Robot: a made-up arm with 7 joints.
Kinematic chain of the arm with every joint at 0, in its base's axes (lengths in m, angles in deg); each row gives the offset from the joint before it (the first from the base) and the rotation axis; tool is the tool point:
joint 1: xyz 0 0 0.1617 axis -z
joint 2: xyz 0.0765 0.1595 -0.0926 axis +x
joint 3: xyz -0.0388 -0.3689 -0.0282 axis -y
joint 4: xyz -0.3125 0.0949 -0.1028 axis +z
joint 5: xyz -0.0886 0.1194 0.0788 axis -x
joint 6: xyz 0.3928 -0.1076 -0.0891 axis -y
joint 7: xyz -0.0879 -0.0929 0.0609 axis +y
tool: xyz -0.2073 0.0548 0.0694
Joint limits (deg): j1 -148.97..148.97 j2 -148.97..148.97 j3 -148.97..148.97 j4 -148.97..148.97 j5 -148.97..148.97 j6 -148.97..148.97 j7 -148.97..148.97
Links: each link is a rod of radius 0.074 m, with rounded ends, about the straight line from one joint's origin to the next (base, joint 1, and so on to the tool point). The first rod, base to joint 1, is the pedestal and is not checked.
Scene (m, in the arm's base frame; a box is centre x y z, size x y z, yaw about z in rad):
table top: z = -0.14
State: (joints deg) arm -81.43 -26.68 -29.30 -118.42 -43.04 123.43 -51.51
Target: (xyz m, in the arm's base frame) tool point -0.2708 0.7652 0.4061
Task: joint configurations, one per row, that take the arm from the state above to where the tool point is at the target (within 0.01 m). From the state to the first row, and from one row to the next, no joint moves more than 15 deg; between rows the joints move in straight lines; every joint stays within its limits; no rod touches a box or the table.
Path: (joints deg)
1: -67.70 -36.77 -39.89 -123.51 -33.01 117.60 -48.34
2: -53.97 -46.85 -50.48 -128.60 -22.98 111.76 -45.17
3: -40.25 -56.94 -61.07 -133.70 -12.95 105.93 -42.00
4: -26.52 -67.02 -71.66 -138.79 -2.91 100.09 -38.82
5: -12.79 -77.11 -82.25 -143.88 7.12 94.26 -35.65
6: 0.94 -87.19 -92.84 -148.97 17.15 88.42 -32.48

